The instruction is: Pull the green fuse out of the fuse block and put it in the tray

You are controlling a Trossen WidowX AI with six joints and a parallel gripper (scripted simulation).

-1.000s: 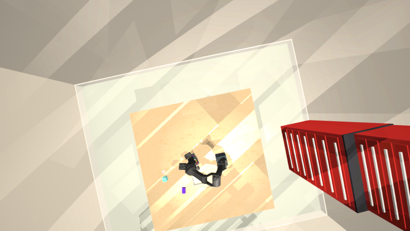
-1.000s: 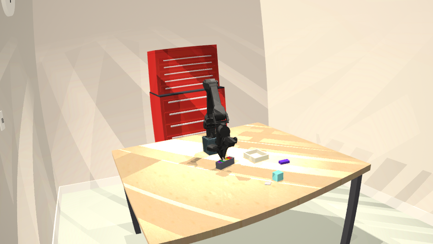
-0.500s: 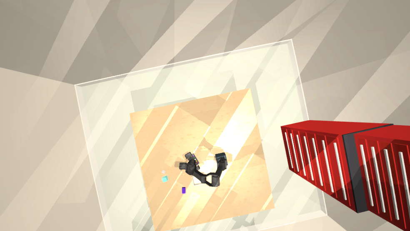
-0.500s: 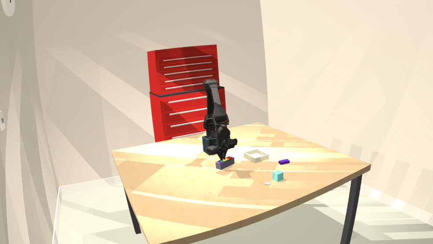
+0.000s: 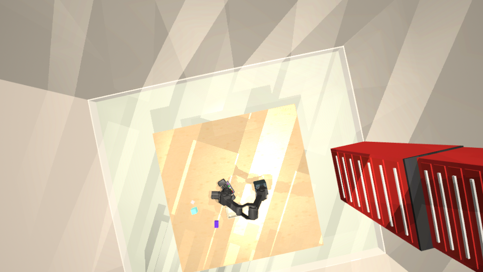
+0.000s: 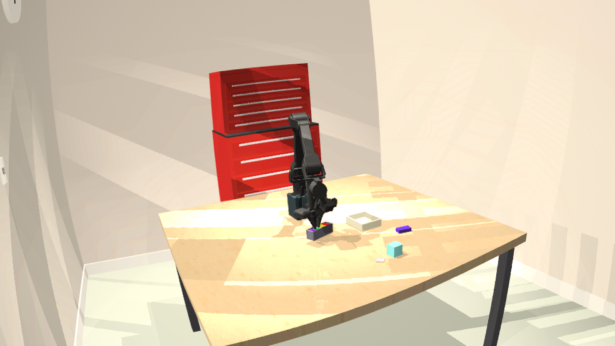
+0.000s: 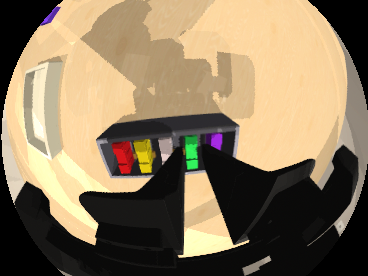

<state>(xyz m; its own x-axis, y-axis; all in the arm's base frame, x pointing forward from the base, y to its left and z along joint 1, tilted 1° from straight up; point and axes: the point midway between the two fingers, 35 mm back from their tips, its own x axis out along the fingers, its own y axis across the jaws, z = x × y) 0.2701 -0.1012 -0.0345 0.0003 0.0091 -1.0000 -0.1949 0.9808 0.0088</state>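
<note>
Right now my gripper tip is 1 cm above the green fuse. Also, from my gripper tip: cyan cube 35 cm ahead, 10 cm to the left, 2 cm below; then white tray 23 cm to the left, 4 cm below, 3 cm ahead; then purple flat block 29 cm to the left, 22 cm ahead, 3 cm below.
</note>
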